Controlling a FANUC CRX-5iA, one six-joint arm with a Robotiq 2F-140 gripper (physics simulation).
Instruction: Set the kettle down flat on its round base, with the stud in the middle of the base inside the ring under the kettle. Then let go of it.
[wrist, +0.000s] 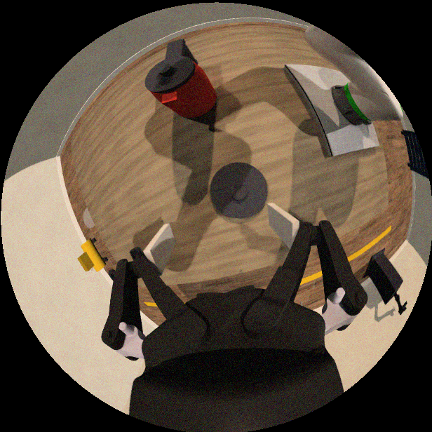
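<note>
Visible: a round dark base (239, 190), together with the gripper (219, 223).
</note>
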